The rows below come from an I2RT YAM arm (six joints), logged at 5 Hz.
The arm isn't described. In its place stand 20 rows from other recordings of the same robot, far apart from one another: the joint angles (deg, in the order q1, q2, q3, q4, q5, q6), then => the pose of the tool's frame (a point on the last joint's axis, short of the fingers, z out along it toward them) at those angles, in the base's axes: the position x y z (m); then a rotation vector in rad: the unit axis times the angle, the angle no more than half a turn.
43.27, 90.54, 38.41, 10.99, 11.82, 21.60 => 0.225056 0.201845 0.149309 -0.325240 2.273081 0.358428
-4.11, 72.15, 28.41, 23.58, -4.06, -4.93 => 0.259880 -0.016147 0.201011 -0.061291 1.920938 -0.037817
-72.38, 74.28, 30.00, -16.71, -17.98, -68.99 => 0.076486 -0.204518 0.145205 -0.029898 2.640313 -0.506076
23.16, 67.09, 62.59, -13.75, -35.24, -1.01 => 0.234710 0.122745 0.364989 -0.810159 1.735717 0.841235
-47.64, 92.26, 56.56, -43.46, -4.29, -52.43 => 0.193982 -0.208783 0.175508 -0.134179 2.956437 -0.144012
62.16, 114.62, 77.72, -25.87, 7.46, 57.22 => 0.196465 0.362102 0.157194 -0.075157 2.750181 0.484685
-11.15, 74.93, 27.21, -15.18, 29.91, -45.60 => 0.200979 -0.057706 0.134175 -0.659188 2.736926 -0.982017
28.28, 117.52, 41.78, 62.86, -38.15, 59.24 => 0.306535 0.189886 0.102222 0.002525 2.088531 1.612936
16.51, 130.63, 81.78, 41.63, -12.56, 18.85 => 0.483121 0.151274 0.155191 -0.132264 1.730943 0.643642
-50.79, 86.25, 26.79, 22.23, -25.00, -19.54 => 0.178241 -0.194668 0.132121 0.350829 2.130964 -0.224273
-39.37, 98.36, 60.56, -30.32, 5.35, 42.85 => 0.252644 -0.211597 0.170383 1.830225 2.059446 -0.112492
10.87, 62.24, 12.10, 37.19, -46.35, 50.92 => 0.187805 0.062294 0.175417 0.041724 1.983744 1.457667
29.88, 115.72, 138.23, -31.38, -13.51, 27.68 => 0.381917 0.229027 0.483823 -0.217799 1.802501 0.931997
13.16, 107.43, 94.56, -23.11, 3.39, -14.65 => 0.428853 0.098109 0.304947 -0.496108 2.141923 -0.079619
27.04, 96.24, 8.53, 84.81, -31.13, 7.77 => 0.190057 0.117670 0.128245 -0.700607 1.539750 0.899652
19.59, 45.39, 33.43, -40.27, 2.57, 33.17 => 0.145452 0.050070 0.222763 0.316111 2.491908 0.331308
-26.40, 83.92, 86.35, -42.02, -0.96, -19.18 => 0.285755 -0.141184 0.376507 0.135389 2.289600 -0.400443
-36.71, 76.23, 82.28, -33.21, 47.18, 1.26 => 0.210335 -0.189408 0.410577 1.169398 1.738841 -1.218725
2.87, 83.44, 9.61, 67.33, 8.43, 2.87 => 0.224188 0.006014 0.144811 0.110483 1.679613 -0.048569
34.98, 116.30, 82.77, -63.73, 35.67, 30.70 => 0.307964 0.190143 0.162763 -0.160738 2.779838 -0.848323
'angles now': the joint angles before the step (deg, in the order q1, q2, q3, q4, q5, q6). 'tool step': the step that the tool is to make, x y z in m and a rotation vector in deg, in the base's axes. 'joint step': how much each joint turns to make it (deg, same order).
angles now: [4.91 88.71 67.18 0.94 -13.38 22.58]
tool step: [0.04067 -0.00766 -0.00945 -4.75 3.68 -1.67]
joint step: [-1.40 9.35 9.76 -5.30 2.00 -4.10]
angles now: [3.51 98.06 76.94 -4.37 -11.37 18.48]
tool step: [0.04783 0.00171 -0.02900 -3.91 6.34 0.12]
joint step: [-0.03 12.27 11.55 -6.43 1.57 -3.20]
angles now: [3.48 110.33 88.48 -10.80 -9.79 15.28]
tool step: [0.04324 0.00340 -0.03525 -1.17 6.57 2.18]
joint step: [0.00 12.44 12.66 -7.20 -1.31 -1.94]
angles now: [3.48 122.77 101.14 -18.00 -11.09 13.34]
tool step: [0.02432 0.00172 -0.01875 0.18 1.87 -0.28]
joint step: [0.03 7.05 7.75 -2.47 0.04 0.43]
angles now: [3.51 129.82 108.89 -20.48 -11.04 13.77]
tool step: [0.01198 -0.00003 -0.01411 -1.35 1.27 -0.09]
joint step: [-0.02 4.01 4.10 -1.61 0.90 -0.91]
